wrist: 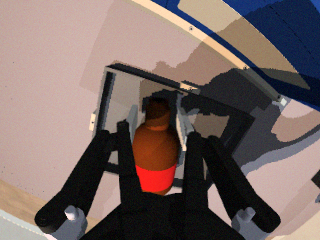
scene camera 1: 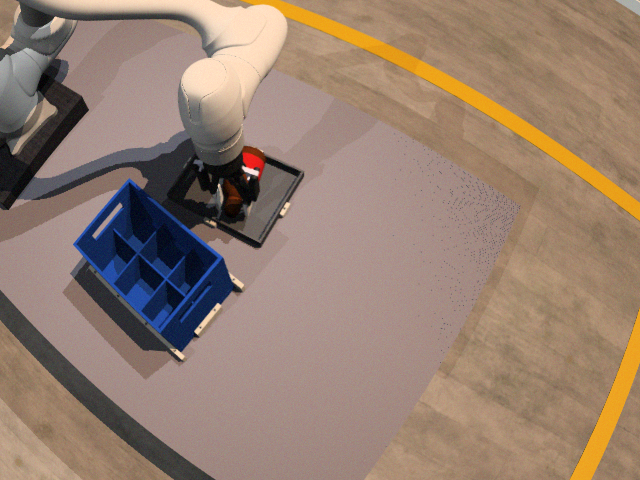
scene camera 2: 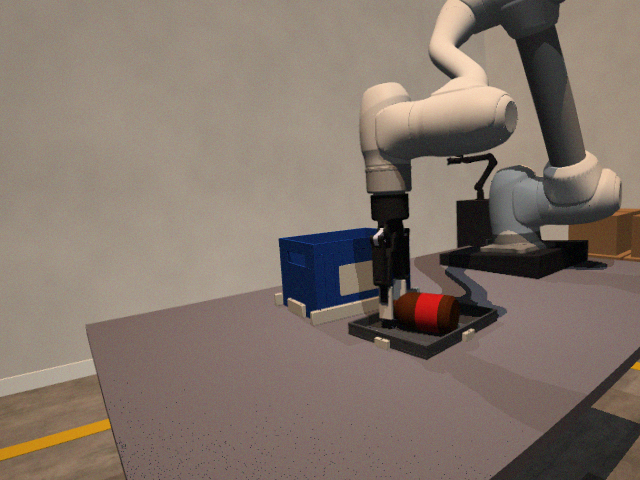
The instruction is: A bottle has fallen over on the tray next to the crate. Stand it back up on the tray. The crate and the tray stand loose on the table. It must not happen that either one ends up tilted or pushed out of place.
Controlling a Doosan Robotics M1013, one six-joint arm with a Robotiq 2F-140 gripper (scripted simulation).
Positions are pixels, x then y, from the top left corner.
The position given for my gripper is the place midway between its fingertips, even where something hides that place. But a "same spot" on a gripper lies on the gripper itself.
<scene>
my gripper: wrist; scene camera 1; scene camera 2 393,313
bottle: wrist 156,144; scene camera 1 233,204; scene camera 2 436,313
dark tray: wrist 117,93; scene camera 1; scene camera 2
same spot on my gripper: [wrist: 70,206] = [scene camera 1: 248,180]
same spot on dark tray: [scene camera 1: 278,177] = [scene camera 2: 427,343]
</scene>
